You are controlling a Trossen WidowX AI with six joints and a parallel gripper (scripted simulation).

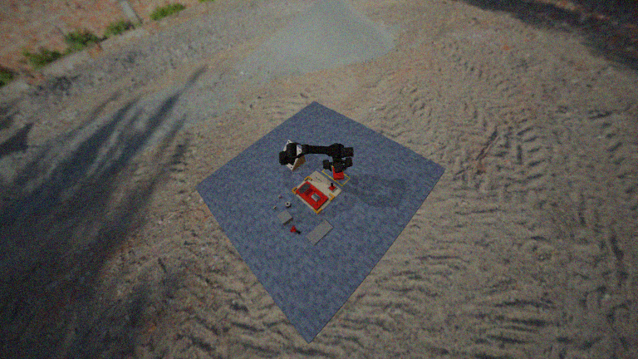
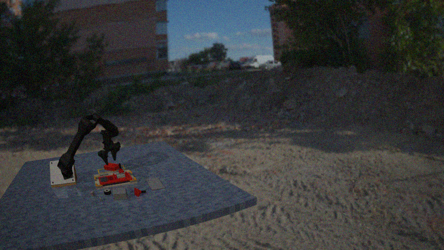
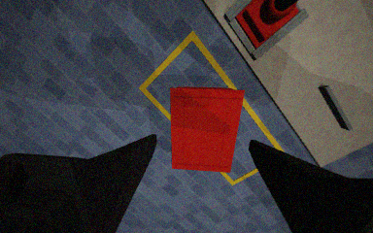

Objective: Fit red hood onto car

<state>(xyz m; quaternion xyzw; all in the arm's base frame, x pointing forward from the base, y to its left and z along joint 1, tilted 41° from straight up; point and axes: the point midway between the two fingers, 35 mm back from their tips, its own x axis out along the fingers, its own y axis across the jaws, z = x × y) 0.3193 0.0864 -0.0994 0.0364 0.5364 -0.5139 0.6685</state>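
The red hood is 2 cm below my gripper tip. From my gripper tip the other things lie so: grey engine block (24 cm to the right, 1 cm below, 1 cm ahead); then beige jig (21 cm to the right, 3 cm below, 2 cm behind).
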